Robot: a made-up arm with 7 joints.
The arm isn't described. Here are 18 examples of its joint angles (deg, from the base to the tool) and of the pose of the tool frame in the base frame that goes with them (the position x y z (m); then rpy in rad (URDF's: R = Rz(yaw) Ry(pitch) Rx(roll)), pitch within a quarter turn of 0, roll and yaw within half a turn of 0).
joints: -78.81 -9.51 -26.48 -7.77 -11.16 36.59 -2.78
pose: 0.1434 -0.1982 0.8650 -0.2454 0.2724 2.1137
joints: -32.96 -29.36 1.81 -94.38 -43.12 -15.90 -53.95
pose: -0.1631 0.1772 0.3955 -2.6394 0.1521 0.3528
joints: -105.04 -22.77 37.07 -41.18 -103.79 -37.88 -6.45
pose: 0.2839 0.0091 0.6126 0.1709 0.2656 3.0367
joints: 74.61 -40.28 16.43 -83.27 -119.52 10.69 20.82
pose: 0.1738 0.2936 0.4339 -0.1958 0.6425 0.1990
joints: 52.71 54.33 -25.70 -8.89 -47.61 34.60 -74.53
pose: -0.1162 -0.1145 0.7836 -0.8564 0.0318 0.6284
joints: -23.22 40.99 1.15 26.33 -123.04 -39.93 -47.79
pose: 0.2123 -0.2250 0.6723 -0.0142 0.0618 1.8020
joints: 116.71 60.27 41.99 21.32 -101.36 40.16 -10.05
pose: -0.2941 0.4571 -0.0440 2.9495 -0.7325 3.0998
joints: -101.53 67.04 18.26 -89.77 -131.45 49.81 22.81
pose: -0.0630 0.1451 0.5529 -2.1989 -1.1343 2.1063
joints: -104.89 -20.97 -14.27 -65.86 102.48 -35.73 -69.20
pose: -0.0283 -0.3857 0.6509 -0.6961 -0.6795 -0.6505
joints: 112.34 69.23 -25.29 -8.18 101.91 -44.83 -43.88
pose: -0.3025 0.2362 0.7379 -1.6154 0.0171 2.4803
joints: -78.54 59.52 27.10 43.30 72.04 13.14 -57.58
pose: 0.6598 -0.3169 0.7659 -2.6293 0.3908 -1.4310
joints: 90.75 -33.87 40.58 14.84 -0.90 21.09 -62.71
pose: -0.3257 0.1142 -0.1970 0.9796 -0.7771 -2.3948
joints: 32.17 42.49 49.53 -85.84 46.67 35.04 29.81
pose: -0.1758 0.1517 0.7859 -0.1397 0.1120 -0.4358
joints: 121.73 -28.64 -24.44 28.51 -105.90 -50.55 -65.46
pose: -0.0705 0.3182 0.3978 -1.2043 -0.5895 -1.2704
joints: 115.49 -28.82 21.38 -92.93 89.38 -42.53 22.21
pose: 0.3766 0.4042 0.3862 0.9191 0.3241 1.9440
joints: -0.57 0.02 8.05 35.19 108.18 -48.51 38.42
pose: -0.4067 -0.4969 0.4470 -0.2822 0.7304 -3.0283
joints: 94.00 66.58 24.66 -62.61 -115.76 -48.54 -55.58
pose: 0.0705 0.1013 0.5594 -0.3662 0.4270 0.6485
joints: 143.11 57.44 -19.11 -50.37 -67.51 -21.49 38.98
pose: 0.0925 0.0760 0.6538 1.2365 0.4852 -0.3415
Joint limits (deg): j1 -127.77..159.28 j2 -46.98..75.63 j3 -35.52..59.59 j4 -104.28..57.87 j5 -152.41..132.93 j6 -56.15..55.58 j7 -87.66..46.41
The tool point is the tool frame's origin. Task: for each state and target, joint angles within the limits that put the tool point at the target. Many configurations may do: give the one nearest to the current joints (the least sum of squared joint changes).
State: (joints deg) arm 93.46 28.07 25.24 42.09 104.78 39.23 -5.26
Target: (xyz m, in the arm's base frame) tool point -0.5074 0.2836 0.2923
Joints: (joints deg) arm 94.19 37.63 17.21 36.49 89.82 43.17 -7.19
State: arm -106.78 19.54 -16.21 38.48 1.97 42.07 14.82
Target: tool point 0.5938 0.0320 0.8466
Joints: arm -98.06 27.76 -23.73 33.25 6.96 55.58 18.86
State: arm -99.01 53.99 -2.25 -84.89 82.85 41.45 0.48
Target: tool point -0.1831 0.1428 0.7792
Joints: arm -48.14 70.30 1.08 -78.20 88.07 33.98 3.37
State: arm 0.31 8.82 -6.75 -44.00 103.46 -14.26 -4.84
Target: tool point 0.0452 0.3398 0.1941
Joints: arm 20.19 -42.34 -18.88 -63.16 128.98 20.70 -1.81
